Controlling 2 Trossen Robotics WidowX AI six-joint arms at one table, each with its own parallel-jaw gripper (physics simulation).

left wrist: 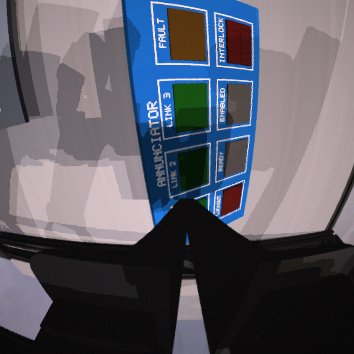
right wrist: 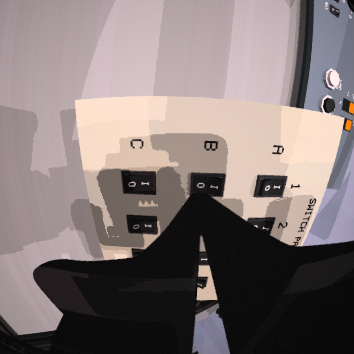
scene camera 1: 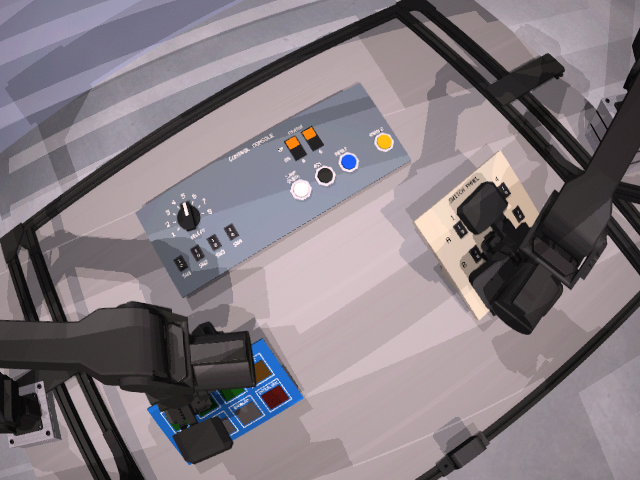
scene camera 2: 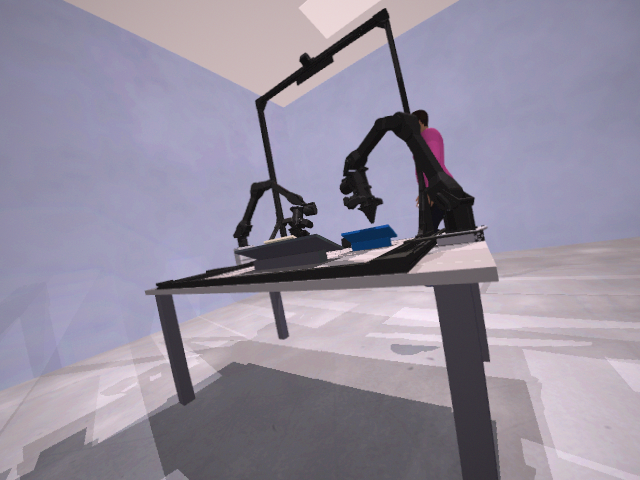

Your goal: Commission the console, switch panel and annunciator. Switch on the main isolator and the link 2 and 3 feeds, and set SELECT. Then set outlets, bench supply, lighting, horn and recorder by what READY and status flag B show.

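Places are measured from the left arm's base along level axes (x left, y ahead, z down), in centimetres.
Pixels of known places: left gripper, fingertip midpoint: (left wrist: 185, 204) (scene camera 1: 189, 400) (scene camera 2: 372, 223); right gripper, fingertip midpoint: (right wrist: 197, 199) (scene camera 1: 483, 254); left arm's base, link origin: (scene camera 1: 25, 414) (scene camera 2: 461, 230); right arm's base, link origin: (scene camera 2: 243, 247).
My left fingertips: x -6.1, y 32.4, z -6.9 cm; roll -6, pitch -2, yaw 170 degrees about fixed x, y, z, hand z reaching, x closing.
For each thing: its middle in the pictures, then the offset to it from my left fingertips. "spot": a spot on its surface instead.
- grey console, surface spot: (scene camera 1: 258, 178) spot: dx +29.9, dy +17.8, dz +2.5 cm
- Status flag A, surface spot: (scene camera 1: 295, 148) spot: dx +32.6, dy +24.5, dz +1.9 cm
- flag B, surface spot: (scene camera 1: 312, 137) spot: dx +33.5, dy +27.5, dz +1.8 cm
- blue annunciator, body centre: (left wrist: 190, 130) (scene camera 1: 223, 400) (scene camera 2: 368, 240) dx +0.2, dy +3.2, dz +6.3 cm
- grey READY window, body centre: (left wrist: 235, 157) (scene camera 1: 222, 428) dx -4.0, dy +2.0, dz +5.0 cm
- LINK 3 window, body centre: (left wrist: 191, 107) (scene camera 1: 230, 389) dx +0.8, dy +5.3, dz +3.0 cm
- LINK 2 window, body centre: (left wrist: 193, 169) (scene camera 1: 204, 404) dx -0.4, dy +1.1, dz +3.0 cm
- rocker B1, surface spot: (right wrist: 207, 184) spot: dx +7.3, dy +42.9, dz +2.1 cm
- beige switch panel, body centre: (right wrist: 203, 207) (scene camera 1: 480, 234) dx +10.9, dy +45.9, dz +5.2 cm
The grey console (scene camera 1: 258, 178) (scene camera 2: 289, 248) has its SELECT knob (scene camera 1: 188, 215) pointing near 5. Status flag A (scene camera 1: 295, 148) and flag B (scene camera 1: 312, 137) show orange in their upper halves. The blue annunciator (scene camera 1: 295, 391) (left wrist: 136, 55) has a grey READY window (left wrist: 236, 157); the LINK 3 window (left wrist: 191, 107) is brighter green than the LINK 2 window (left wrist: 193, 167). My left gripper (left wrist: 185, 204) (scene camera 2: 372, 221) is shut and empty above it. My right gripper (right wrist: 197, 199) is shut and empty at the lower edge of rocker B1 (right wrist: 207, 184) on the beige switch panel (right wrist: 175, 115) (scene camera 1: 439, 232); contact is unclear.
White, black, blue and yellow buttons and rockers SW1 to SW4 are on the console. My right arm covers part of the switch panel in scene camera 1, and my left arm covers part of the annunciator. A black frame (scene camera 1: 217, 121) borders the table. A person in pink (scene camera 2: 435, 149) stands behind it.
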